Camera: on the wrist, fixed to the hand. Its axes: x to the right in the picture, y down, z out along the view.
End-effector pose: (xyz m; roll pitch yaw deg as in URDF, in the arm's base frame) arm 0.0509 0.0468 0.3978 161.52 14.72 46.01
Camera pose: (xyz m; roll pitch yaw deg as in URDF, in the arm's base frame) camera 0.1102 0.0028 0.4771 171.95 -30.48 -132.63
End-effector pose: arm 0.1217 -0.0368 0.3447 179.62 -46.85 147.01
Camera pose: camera 0.2113 0.0173 0.3726 158.89 31.98 -25.96
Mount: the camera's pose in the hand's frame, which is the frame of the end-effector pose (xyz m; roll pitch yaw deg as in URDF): -0.0109 0.0945 -0.0518 -26.80 14.55 173.74
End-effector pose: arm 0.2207 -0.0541 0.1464 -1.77 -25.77 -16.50
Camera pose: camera 0.2605 0.0310 0.0924 -28.29 40.34 156.13
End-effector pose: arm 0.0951 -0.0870 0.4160 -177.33 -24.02 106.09
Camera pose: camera 0.1962 -0.0883 0.4548 153.32 9.61 -67.09
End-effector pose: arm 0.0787 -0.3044 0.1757 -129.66 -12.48 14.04
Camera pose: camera 0.1010 -0.4021 0.1346 106.32 7.51 -150.71
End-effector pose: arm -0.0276 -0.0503 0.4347 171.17 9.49 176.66
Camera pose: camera -0.0227 0.0350 0.5013 161.59 -24.80 0.81
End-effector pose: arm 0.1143 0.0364 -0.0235 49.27 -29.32 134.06
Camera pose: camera 0.0613 -0.0539 0.0041 -84.64 32.98 -63.94
